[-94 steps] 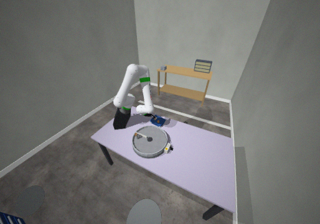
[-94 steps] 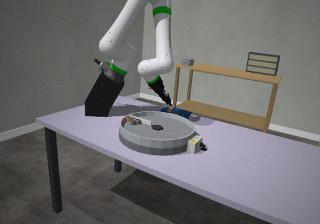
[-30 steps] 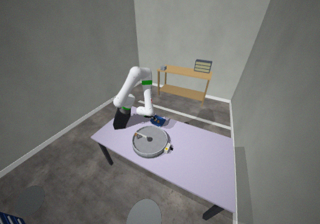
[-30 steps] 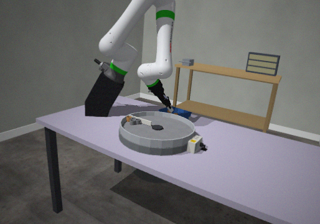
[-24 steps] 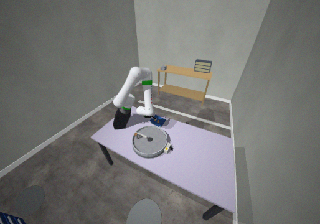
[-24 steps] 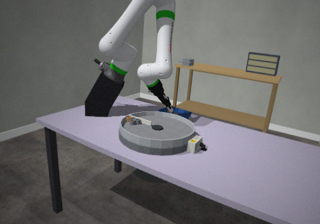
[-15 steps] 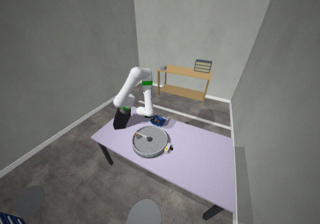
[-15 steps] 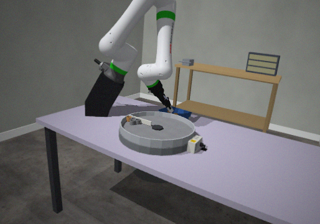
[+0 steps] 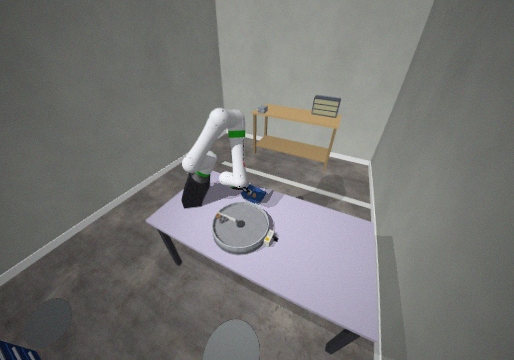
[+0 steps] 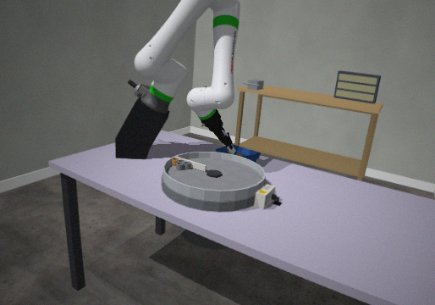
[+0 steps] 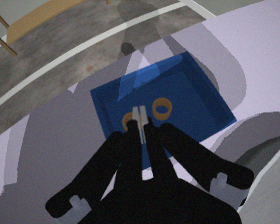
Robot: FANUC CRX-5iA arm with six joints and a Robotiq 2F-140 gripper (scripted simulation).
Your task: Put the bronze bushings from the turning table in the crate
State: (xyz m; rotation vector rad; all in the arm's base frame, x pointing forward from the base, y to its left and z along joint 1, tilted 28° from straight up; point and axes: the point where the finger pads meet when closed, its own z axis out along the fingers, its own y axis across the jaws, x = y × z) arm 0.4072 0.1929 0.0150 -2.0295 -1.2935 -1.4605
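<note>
My gripper is now 40 mm short of the blue crate, 10 mm to the right of it and 30 mm above it. From my hand the other things lie so: round grey turning table: 80 mm ahead, 360 mm to the right, 10 mm below.
</note>
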